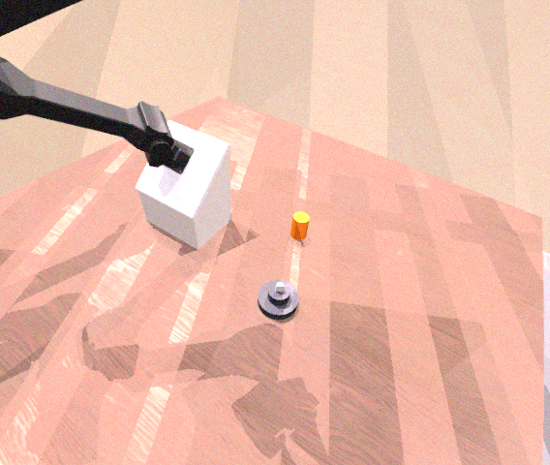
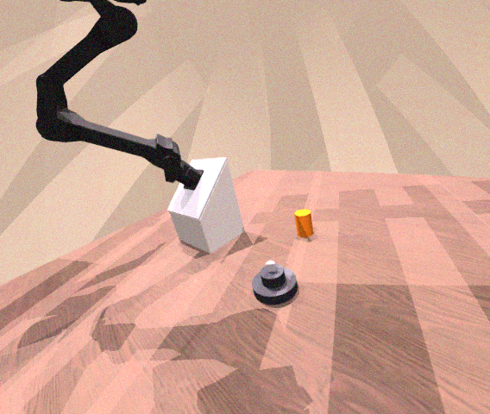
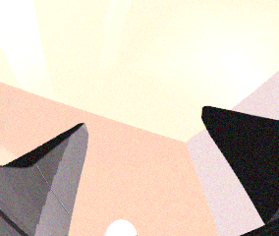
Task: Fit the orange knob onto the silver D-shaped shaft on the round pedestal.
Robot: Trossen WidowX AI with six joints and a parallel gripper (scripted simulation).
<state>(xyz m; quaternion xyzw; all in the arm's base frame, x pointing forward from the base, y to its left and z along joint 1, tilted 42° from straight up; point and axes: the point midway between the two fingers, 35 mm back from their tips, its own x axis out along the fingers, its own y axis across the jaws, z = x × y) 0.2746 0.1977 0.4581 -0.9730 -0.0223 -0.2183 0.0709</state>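
The orange knob lies 50 mm behind my gripper tip, 290 mm to the left of it and 610 mm below it. From my gripper tip the other things lie so: round pedestal (20 mm ahead, 90 mm to the left, 620 mm below).
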